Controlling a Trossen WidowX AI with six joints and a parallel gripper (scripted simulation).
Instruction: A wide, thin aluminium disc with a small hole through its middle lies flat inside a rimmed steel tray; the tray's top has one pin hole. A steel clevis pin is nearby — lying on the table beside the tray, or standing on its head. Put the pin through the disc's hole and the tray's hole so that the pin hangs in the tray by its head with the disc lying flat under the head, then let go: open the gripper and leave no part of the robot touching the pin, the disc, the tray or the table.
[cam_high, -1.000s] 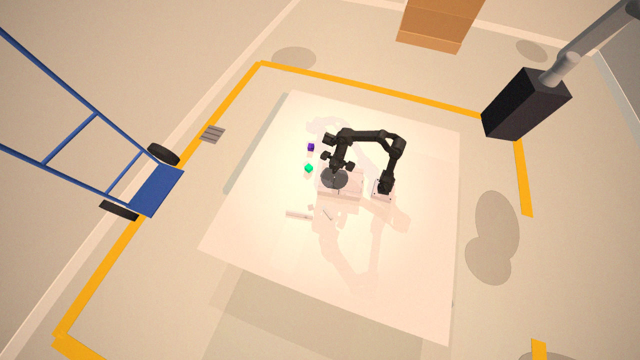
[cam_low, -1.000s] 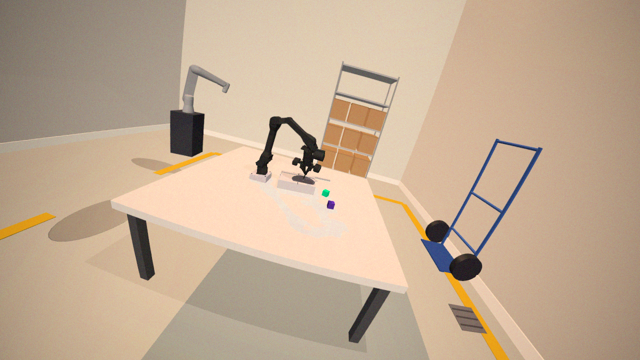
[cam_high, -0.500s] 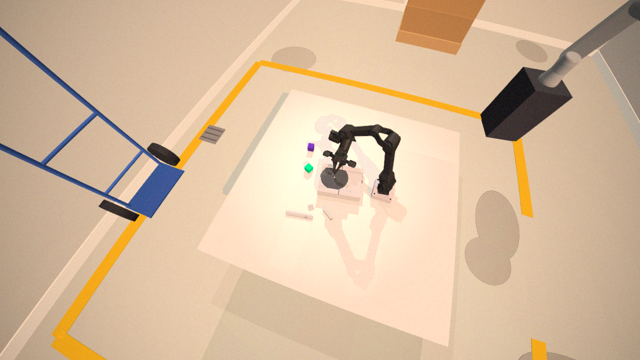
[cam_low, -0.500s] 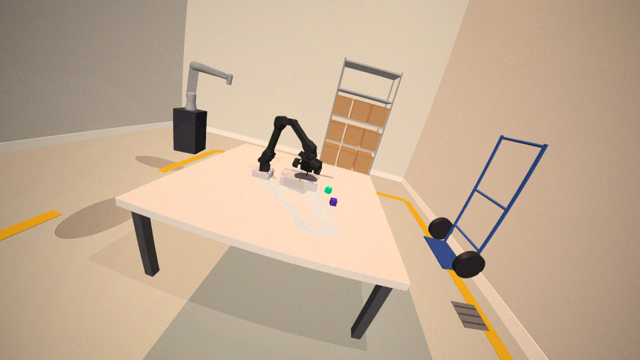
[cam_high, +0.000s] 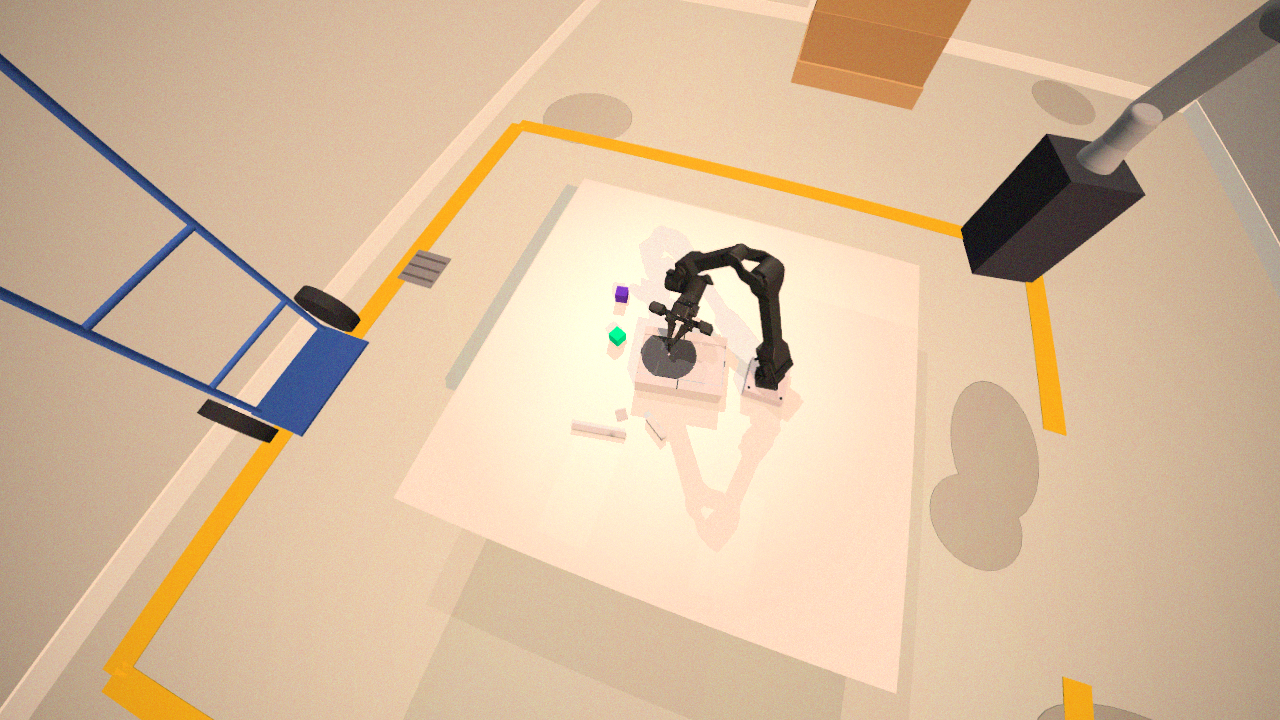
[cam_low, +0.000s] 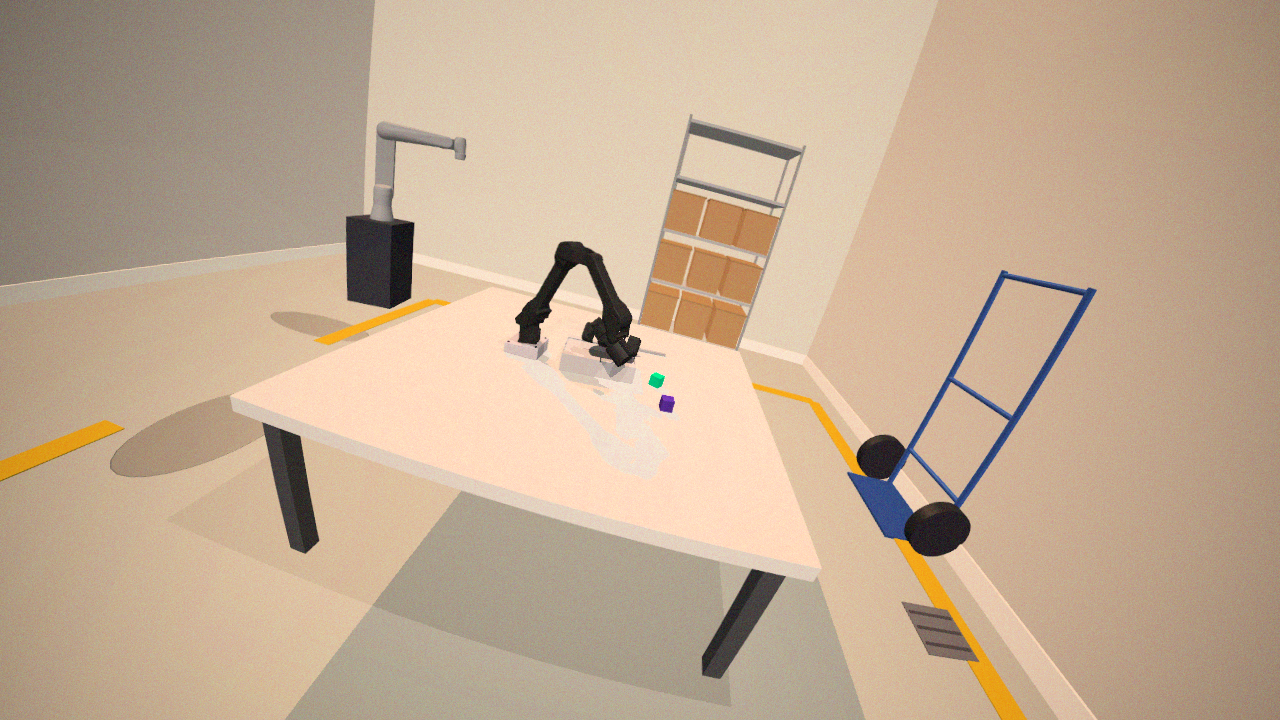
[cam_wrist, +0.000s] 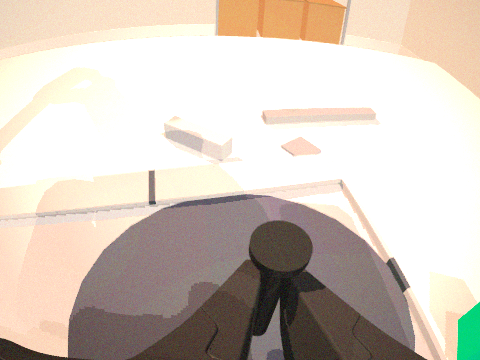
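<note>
My gripper tip is now 4 cm above the aluminium disc. Also, from my gripper tip: pale rimmed tray (6 cm below, 4 cm behind, 1 cm to the left); then green cube (16 cm ahead, 8 cm below, 5 cm to the right); then clevis pin (1 cm below).
</note>
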